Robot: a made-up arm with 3 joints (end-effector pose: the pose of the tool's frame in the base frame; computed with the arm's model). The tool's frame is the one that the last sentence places. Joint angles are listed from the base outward.
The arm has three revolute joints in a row. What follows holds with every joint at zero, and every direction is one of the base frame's.
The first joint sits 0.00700 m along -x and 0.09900 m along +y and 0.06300 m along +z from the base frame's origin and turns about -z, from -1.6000 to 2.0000 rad.
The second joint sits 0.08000 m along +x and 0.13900 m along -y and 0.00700 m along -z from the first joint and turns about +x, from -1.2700 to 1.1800 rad.
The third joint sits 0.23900 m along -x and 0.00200 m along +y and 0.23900 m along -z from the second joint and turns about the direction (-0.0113, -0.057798, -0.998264), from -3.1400 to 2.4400 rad.
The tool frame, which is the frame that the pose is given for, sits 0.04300 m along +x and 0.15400 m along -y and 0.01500 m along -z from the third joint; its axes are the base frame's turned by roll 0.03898, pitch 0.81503 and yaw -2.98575 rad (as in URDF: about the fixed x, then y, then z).
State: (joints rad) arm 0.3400 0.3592 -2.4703
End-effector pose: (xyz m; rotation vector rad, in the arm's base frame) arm -0.0681 0.2204 -0.1465 0.6304 0.8288 -0.7066
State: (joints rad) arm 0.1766 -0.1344 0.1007
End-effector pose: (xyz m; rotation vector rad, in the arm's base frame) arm -0.1940 -0.1999 -0.1745 -1.1962 0.3192 2.8086
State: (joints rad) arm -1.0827 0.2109 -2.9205
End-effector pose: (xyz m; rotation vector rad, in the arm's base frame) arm -0.1505 -0.0150 -0.1761 -0.3202 0.8458 0.9766
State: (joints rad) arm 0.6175 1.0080 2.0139
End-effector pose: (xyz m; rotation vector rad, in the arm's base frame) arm -0.2083 0.3611 -0.0609 0.2636 0.0110 0.7361
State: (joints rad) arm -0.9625 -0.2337 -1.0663
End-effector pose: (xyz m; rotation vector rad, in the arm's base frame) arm 0.1825 -0.0385 -0.1907 0.3337 0.4793 -0.9356
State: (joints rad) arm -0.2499 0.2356 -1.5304
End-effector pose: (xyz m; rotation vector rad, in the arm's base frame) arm -0.0016 0.0587 -0.1941 0.5998 0.8923 -1.1279
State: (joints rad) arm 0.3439 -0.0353 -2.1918
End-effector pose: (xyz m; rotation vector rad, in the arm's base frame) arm -0.0717 0.0966 -0.2189 0.3681 0.7393 -1.1466
